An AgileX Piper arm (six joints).
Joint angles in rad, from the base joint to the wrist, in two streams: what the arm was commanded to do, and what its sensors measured. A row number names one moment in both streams.
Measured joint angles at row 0:
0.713 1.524 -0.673 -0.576 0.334 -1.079
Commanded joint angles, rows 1 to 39:
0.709 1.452 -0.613 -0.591 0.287 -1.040
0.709 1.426 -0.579 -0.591 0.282 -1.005
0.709 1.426 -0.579 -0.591 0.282 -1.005
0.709 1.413 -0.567 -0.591 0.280 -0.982
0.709 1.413 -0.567 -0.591 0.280 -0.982
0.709 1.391 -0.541 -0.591 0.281 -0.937
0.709 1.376 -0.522 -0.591 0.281 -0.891
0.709 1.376 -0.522 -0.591 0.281 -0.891
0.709 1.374 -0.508 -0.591 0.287 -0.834
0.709 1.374 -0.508 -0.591 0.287 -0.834
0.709 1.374 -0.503 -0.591 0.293 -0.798
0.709 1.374 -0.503 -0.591 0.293 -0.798
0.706 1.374 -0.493 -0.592 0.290 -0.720
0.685 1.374 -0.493 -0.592 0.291 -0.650
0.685 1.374 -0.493 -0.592 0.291 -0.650
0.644 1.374 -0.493 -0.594 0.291 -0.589
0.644 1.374 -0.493 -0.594 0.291 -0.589
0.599 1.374 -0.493 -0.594 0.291 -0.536
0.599 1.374 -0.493 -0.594 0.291 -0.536
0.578 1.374 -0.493 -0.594 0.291 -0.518
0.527 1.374 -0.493 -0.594 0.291 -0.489
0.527 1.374 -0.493 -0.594 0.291 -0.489
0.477 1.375 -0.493 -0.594 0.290 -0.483
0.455 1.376 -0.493 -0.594 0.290 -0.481
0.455 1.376 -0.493 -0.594 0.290 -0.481
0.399 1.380 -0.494 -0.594 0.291 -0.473
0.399 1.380 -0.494 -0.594 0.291 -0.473
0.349 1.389 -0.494 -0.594 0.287 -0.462
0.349 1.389 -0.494 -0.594 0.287 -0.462
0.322 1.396 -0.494 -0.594 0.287 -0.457
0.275 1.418 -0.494 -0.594 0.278 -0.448
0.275 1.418 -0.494 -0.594 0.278 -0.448
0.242 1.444 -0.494 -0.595 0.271 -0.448
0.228 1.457 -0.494 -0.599 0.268 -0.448
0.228 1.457 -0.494 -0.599 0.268 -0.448
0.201 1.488 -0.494 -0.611 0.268 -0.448
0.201 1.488 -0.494 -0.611 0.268 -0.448
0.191 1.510 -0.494 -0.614 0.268 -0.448
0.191 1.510 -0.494 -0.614 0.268 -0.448
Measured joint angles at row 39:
0.210 1.487 -0.487 -0.589 0.296 -0.452
